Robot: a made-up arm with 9 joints. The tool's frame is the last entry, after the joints. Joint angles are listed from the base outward.
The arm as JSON. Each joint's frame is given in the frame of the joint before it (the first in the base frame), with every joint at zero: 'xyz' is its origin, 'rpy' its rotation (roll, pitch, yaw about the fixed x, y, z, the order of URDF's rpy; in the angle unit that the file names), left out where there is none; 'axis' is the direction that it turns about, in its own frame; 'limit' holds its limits. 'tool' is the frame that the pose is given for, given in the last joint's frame.
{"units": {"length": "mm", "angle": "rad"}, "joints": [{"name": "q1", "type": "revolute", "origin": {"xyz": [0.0, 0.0, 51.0]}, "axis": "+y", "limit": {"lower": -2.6, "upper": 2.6}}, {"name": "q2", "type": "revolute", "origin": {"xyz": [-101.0, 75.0, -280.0]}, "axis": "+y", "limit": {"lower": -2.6, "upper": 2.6}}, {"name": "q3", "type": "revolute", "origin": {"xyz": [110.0, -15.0, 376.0]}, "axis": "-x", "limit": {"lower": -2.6, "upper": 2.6}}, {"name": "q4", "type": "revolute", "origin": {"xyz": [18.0, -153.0, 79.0]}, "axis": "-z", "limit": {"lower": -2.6, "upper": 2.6}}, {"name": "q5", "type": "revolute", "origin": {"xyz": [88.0, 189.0, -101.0]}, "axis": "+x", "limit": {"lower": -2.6, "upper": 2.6}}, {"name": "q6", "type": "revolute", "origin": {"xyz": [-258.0, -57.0, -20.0]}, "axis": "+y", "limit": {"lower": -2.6, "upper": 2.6}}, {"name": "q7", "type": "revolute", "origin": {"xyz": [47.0, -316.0, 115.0]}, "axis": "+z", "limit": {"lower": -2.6, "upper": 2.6}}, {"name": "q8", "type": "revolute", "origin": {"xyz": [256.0, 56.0, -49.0]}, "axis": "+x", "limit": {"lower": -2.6, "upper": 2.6}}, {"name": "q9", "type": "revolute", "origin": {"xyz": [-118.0, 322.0, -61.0]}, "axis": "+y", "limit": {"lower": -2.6, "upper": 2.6}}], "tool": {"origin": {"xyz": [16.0, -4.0, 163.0]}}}
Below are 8 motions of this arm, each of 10 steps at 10 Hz.
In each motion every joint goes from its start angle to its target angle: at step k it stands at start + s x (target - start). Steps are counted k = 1, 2, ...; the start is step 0. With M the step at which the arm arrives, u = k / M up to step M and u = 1 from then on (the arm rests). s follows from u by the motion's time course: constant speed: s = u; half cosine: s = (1 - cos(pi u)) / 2; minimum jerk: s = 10 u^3 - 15 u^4 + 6 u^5.
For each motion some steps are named. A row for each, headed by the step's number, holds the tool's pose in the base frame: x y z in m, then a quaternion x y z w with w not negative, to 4 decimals.
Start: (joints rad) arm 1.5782 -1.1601 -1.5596 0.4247 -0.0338 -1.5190 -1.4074 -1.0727 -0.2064
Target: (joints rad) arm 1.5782 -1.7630 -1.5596 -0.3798 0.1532 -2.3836 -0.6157 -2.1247 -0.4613
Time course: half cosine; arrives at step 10
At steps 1, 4, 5, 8, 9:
1: -0.2370 -0.2645 0.1391 0.1732 0.4237 -0.8247 0.3322
4: -0.1858 -0.2101 0.1585 0.2197 0.3058 -0.7957 0.4745
5: -0.1709 -0.1805 0.1601 0.2278 0.2504 -0.7889 0.5130
8: -0.1160 -0.1003 0.1316 0.2390 0.1619 -0.7840 0.5495
9: -0.1009 -0.0852 0.1245 0.2422 0.1577 -0.7824 0.5517

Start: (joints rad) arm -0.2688 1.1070 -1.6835 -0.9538 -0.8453 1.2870 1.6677 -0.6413 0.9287
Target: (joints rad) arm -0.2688 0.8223 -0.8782 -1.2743 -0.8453 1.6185 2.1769 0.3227 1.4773
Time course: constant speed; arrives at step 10
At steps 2, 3, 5, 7, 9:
2: -0.1376 -0.2532 0.0639 0.0012 0.1769 0.9100 0.3749
3: -0.1084 -0.3015 0.0857 -0.0377 0.2090 0.9334 0.2892
5: -0.0354 -0.3764 0.1434 -0.1151 0.2716 0.9493 0.1086
7: 0.0495 -0.4161 0.2180 0.1839 -0.3275 -0.9234 0.0786
9: 0.1361 -0.4158 0.3038 0.2343 -0.3722 -0.8582 0.2649

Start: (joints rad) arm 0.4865 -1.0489 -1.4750 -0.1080 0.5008 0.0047 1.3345 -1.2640 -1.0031
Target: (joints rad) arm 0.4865 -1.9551 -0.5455 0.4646 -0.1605 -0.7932 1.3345 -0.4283 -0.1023
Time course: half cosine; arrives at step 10
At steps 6, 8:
6: -0.4708 0.2210 -0.2978 -0.1624 -0.9416 0.1478 0.2551
8: -0.4642 0.1976 -0.3382 -0.3490 -0.8772 0.0781 0.3202

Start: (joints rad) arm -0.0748 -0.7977 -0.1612 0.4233 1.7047 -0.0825 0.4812 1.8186 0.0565
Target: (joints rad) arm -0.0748 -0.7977 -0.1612 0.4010 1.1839 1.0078 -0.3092 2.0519 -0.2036
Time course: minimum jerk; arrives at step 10
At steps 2, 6, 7, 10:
2: 0.1186 -0.1309 -0.2061 -0.7303 0.1137 -0.6171 0.2703
6: 0.2258 -0.1171 -0.1605 -0.9408 -0.1843 -0.2642 0.1060
7: 0.2295 -0.1188 -0.1744 -0.9631 -0.2220 -0.1448 0.0457
10: 0.2233 -0.1287 -0.1926 0.9694 0.2442 0.0125 0.0224

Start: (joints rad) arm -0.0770 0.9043 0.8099 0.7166 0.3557 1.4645 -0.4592 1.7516 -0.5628
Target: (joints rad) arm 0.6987 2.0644 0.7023 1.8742 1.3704 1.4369 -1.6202 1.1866 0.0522
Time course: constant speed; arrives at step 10
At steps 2, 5, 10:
2: 0.3453 -0.4686 -0.1561 -0.1722 0.0216 -0.8615 0.4772
5: 0.1187 -0.5195 -0.3796 -0.3400 0.0911 -0.8440 0.4047
10: -0.3746 -0.6371 -0.3842 -0.5956 0.1250 -0.7396 0.2873

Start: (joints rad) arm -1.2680 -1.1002 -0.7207 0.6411 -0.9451 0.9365 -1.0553 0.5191 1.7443
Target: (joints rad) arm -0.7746 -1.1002 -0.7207 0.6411 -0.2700 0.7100 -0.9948 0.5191 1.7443
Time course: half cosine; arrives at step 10
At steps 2, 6, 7, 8, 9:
2: 0.1154 -0.4488 -0.0876 0.6861 0.2025 0.1855 0.6737
6: 0.1582 -0.3302 -0.0073 0.6294 0.2984 0.2853 0.6584
7: 0.1666 -0.2997 0.0067 0.6195 0.3193 0.3122 0.6456
8: 0.1725 -0.2757 0.0165 0.6130 0.3347 0.3339 0.6330
9: 0.1760 -0.2605 0.0223 0.6095 0.3439 0.3478 0.6239

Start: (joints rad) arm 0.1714 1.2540 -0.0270 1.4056 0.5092 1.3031 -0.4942 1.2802 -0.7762
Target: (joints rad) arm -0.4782 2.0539 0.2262 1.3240 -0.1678 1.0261 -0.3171 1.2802 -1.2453
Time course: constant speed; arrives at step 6
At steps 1, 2, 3, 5, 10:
1: 0.1275 -0.3397 -0.2757 -0.3896 0.0775 -0.8939 0.2078
2: 0.2309 -0.3378 -0.2826 -0.4713 0.0548 -0.8438 0.2508
3: 0.3340 -0.3271 -0.2991 -0.5464 0.0306 -0.7839 0.2933
5: 0.5260 -0.2813 -0.3574 -0.6725 -0.0213 -0.6379 0.3747
10: 0.6087 -0.2479 -0.3964 -0.7218 -0.0481 -0.5536 0.4126

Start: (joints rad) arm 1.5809 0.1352 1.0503 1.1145 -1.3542 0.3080 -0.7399 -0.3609 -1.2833
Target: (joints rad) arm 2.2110 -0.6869 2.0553 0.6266 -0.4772 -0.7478 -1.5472 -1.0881 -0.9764
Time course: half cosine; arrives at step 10
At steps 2, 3, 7, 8, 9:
2: 0.3122 0.0155 -0.0972 0.7588 0.1152 -0.6350 0.0878
3: 0.3547 0.0502 -0.0814 0.7532 0.2170 -0.6145 0.0893
7: 0.4557 0.3173 0.0611 -0.6570 -0.6408 0.3942 0.0481
8: 0.4564 0.3595 0.1007 -0.6324 -0.6821 0.3522 0.1036
9: 0.4565 0.3827 0.1269 -0.6172 -0.7006 0.3282 0.1427

